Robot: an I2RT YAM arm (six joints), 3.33 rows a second.
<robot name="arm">
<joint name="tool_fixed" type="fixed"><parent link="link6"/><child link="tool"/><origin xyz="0 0 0" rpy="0 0 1.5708"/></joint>
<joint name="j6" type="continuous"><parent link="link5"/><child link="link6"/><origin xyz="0 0.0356 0.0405" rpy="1.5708 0 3.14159"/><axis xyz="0 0 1"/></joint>
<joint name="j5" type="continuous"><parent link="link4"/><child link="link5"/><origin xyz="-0.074 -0.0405 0.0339" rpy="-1.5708 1.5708 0"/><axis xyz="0 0 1"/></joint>
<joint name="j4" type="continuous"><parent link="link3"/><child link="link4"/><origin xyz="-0.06 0.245 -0.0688" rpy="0 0 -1.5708"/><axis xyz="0 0 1"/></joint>
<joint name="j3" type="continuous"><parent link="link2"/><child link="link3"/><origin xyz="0 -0.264 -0.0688" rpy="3.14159 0 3.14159"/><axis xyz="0 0 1"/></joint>
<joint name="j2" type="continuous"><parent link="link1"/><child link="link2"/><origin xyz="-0.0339 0.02 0.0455" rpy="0 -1.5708 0"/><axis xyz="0 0 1"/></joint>
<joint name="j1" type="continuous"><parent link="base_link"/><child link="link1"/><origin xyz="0 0 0.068" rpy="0 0 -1.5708"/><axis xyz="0 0 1"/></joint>
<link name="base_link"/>
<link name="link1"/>
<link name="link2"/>
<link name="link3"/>
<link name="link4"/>
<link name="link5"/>
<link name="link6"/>
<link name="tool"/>
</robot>
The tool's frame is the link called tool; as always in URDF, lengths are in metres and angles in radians. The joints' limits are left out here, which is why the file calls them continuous.
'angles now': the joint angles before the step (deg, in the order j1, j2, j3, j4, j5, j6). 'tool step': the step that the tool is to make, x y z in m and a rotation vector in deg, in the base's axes. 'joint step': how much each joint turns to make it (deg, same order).
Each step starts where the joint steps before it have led.
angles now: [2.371 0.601 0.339 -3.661 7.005 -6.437]
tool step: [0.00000 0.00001 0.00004 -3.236 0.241 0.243]
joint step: [-0.003 -0.004 0.000 0.018 -0.026 -3.257]
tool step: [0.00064 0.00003 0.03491 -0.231 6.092 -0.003]
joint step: [0.003 8.834 10.228 -7.493 0.003 0.022]
